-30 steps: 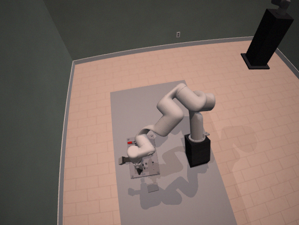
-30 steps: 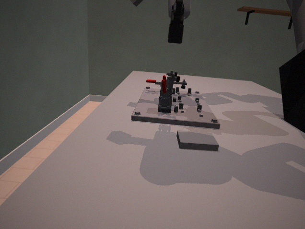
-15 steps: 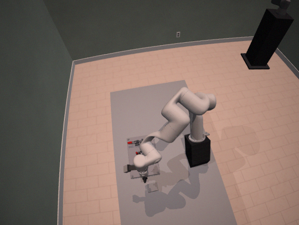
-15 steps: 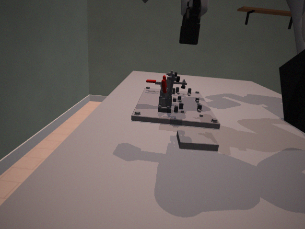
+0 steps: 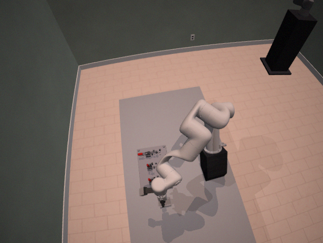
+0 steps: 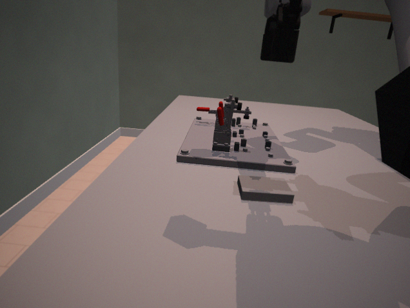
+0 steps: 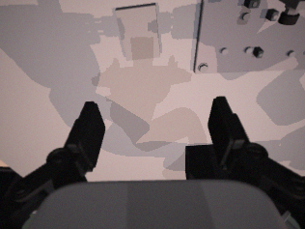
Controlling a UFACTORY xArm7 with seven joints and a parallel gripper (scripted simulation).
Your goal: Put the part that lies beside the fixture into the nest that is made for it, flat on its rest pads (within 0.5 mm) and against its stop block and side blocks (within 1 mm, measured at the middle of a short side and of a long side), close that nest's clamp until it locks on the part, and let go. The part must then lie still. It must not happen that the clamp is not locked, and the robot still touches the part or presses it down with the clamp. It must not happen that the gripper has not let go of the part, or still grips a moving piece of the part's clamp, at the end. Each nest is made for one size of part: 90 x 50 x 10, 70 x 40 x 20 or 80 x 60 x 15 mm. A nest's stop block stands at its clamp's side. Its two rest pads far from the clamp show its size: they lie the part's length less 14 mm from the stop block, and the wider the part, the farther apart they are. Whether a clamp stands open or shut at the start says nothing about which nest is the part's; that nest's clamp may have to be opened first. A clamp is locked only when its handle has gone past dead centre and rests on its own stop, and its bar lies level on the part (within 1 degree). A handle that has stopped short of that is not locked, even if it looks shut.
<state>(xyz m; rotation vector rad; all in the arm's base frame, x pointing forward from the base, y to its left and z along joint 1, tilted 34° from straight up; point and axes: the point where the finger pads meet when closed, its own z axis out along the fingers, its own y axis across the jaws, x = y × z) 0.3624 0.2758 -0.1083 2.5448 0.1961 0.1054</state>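
Right now my hand is 21 cm above the grey part, 2 cm to the right of it and 1 cm past it. The rest, counted from my hand: fixture plate 24 cm to the right, 21 cm below, 6 cm ahead.
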